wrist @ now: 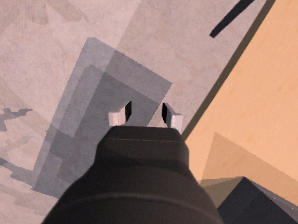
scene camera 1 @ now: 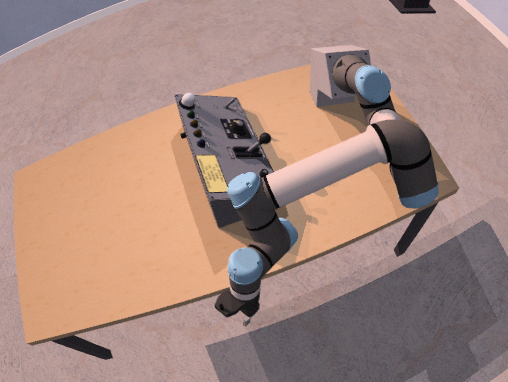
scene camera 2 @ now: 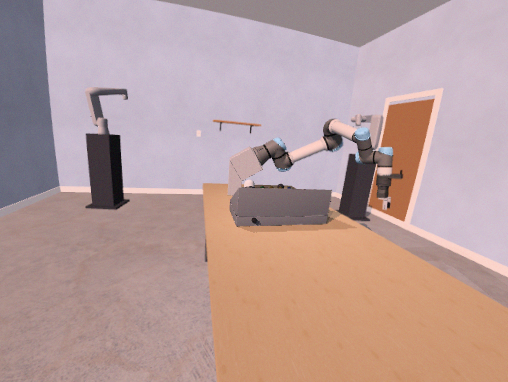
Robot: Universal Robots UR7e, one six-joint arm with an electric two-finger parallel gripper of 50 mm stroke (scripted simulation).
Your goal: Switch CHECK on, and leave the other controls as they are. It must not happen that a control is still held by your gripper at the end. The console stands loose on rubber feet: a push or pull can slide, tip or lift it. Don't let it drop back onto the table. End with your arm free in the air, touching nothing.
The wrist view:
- my gripper: 146, 108
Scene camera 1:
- grey console: 219, 160
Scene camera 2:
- grey console: 263, 206
